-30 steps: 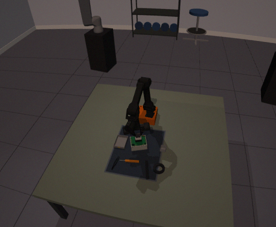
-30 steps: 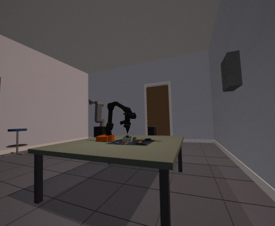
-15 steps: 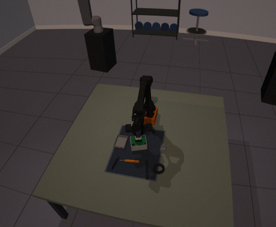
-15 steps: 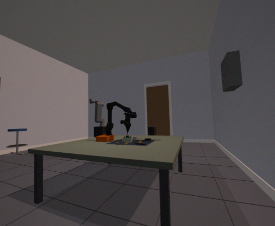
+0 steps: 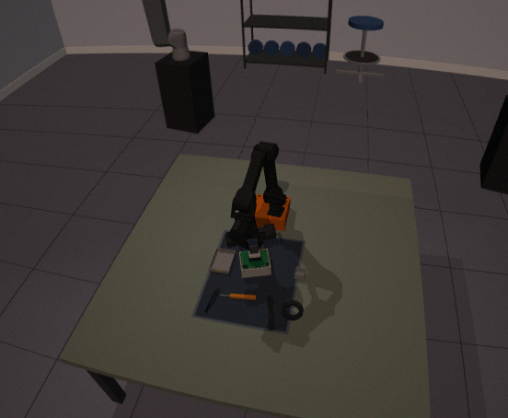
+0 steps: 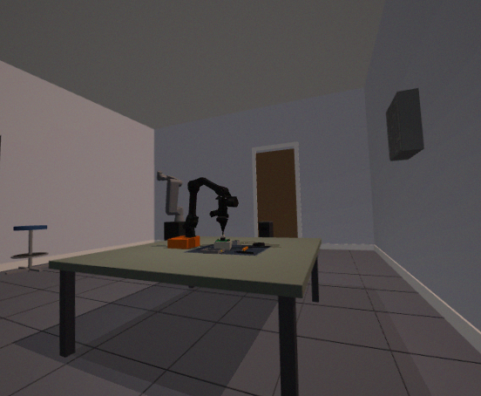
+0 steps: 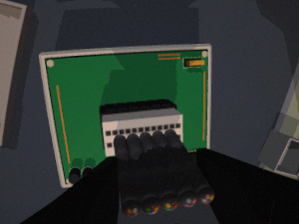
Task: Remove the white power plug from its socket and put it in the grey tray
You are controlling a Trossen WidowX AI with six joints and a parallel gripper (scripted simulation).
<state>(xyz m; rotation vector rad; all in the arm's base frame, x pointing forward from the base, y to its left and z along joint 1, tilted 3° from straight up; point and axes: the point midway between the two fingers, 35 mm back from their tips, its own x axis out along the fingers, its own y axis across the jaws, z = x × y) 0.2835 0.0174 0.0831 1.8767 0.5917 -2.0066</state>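
Now: the white power plug 30 mm below my gripper tip. The rest, counted from my gripper tip: grey tray: 20 mm ahead, 140 mm to the right, 120 mm below; dark mat: 50 mm ahead, 10 mm to the left, 120 mm below; black bar: 180 mm ahead, 140 mm to the left, 110 mm below.
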